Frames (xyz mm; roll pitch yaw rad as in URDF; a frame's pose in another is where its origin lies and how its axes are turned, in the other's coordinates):
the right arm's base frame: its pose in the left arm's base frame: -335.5 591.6 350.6 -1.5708 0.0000 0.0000
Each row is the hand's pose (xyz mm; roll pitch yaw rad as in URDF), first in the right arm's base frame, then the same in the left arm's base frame.
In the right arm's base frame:
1: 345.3 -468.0 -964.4 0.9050 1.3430 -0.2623
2: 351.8 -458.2 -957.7 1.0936 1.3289 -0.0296
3: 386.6 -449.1 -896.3 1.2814 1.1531 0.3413
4: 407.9 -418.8 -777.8 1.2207 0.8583 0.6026
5: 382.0 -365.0 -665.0 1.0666 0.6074 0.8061
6: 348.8 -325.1 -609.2 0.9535 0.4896 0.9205
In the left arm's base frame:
1: 9.8 -372.8 818.6 -0.4100 -0.0586 -1.3505
2: 16.3 -366.1 808.8 -0.4485 -0.0071 -1.3290
3: 51.1 -304.7 799.7 -0.6033 0.1362 -1.1747
4: 72.4 -186.2 769.4 -0.8301 0.3796 -0.9522
5: 46.5 -73.4 715.6 -1.0408 0.6342 -0.7874
6: 13.3 -17.6 675.7 -1.1710 0.7788 -0.7218

